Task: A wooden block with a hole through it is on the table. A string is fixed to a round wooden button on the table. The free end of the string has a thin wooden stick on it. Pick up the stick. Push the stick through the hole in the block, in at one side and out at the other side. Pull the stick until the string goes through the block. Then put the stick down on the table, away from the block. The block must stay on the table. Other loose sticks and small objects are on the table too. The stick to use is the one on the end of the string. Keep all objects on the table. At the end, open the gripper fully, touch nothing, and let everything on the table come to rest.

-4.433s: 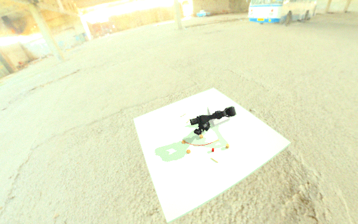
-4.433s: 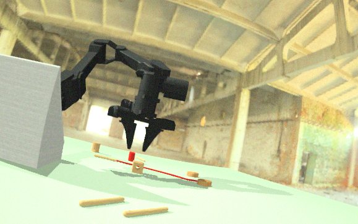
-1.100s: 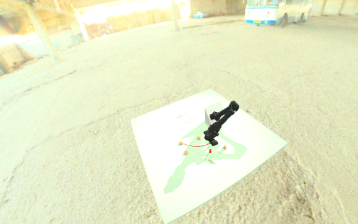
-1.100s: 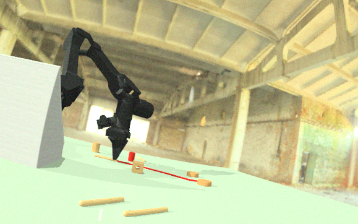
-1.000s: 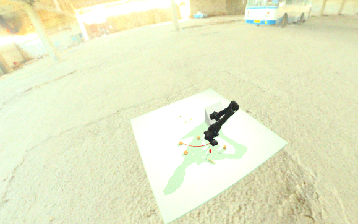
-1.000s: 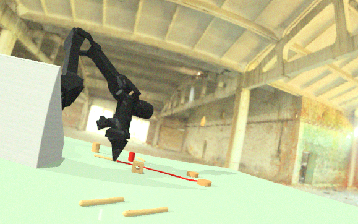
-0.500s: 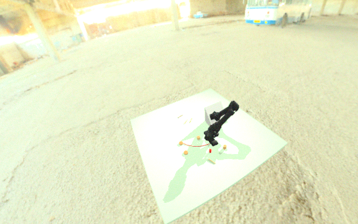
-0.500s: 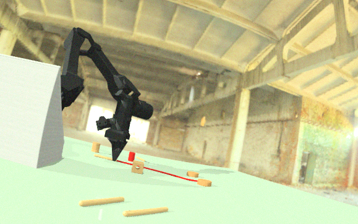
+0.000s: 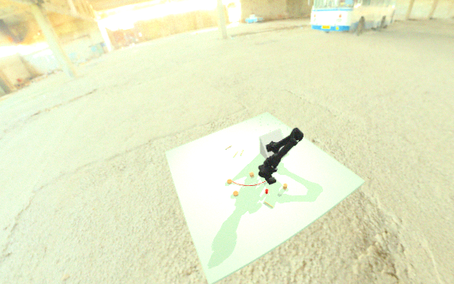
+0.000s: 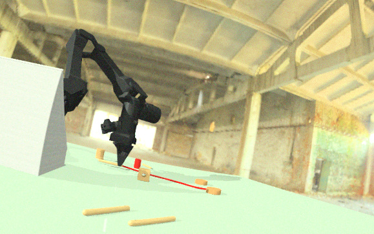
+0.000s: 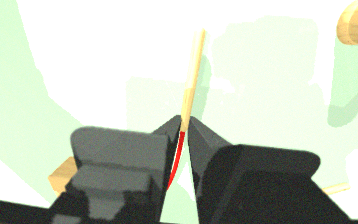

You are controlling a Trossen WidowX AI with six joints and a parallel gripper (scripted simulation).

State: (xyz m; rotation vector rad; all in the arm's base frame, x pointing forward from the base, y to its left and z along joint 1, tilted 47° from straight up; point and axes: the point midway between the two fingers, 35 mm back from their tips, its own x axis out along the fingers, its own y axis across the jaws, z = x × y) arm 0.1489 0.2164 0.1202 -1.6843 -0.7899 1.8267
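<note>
Right now the red cylinder is 50 mm ahead of my gripper tip, 90 mm to the left of it and 10 mm above it. From my gripper tip the other things lie so: wooden cylinder (90 mm behind, 110 mm to the left, 10 mm above); then thin wooden stick (20 mm behind); then wooden block (80 mm ahead, 100 mm to the right, 10 mm above).
</note>
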